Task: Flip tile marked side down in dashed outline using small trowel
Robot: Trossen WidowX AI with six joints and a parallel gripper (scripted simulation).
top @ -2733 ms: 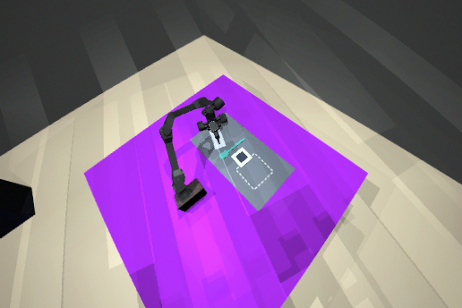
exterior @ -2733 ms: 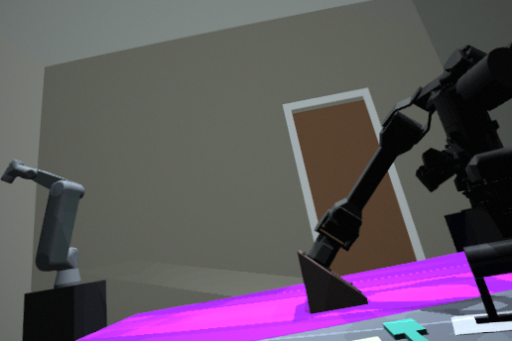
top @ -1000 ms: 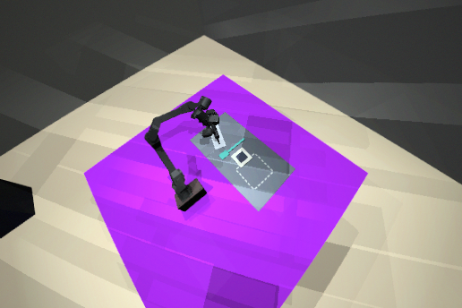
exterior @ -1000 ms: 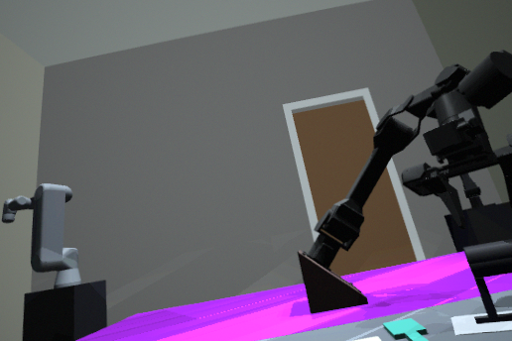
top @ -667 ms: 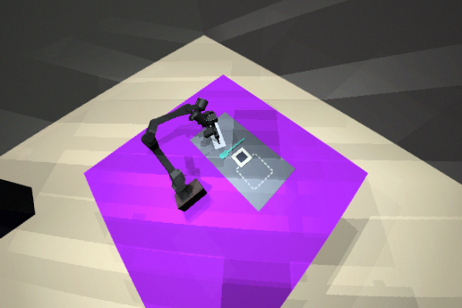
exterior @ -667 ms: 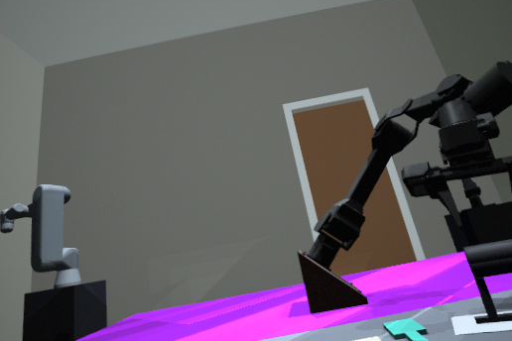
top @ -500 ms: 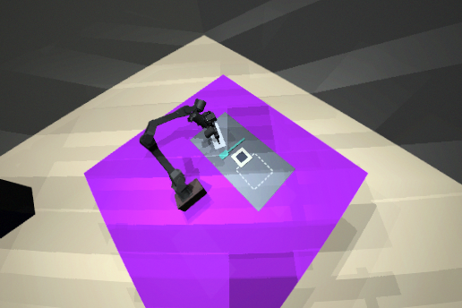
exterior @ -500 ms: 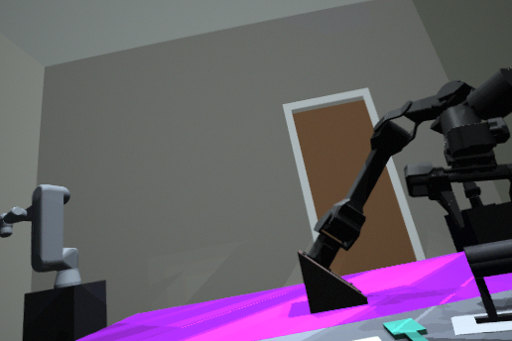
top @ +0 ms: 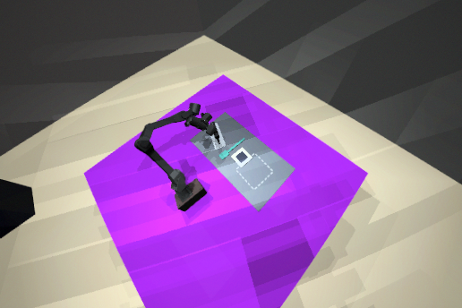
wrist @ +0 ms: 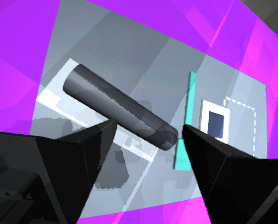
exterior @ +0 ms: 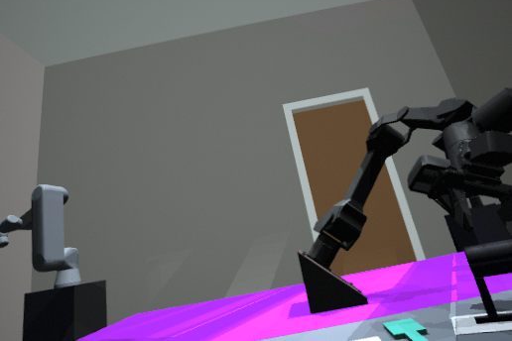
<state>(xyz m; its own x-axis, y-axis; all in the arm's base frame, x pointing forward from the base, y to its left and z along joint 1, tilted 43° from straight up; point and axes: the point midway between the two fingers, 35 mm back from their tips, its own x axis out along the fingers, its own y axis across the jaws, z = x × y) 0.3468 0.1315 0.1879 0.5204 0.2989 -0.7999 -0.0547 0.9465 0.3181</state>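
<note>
My gripper tip is now 10 mm short of the teal trowel, 140 mm to the left of it and 90 mm above it. Round my gripper tip: grey mat 30 mm ahead, 190 mm to the right, 120 mm below; then white tile 30 mm ahead, 220 mm to the right, 90 mm below.
</note>
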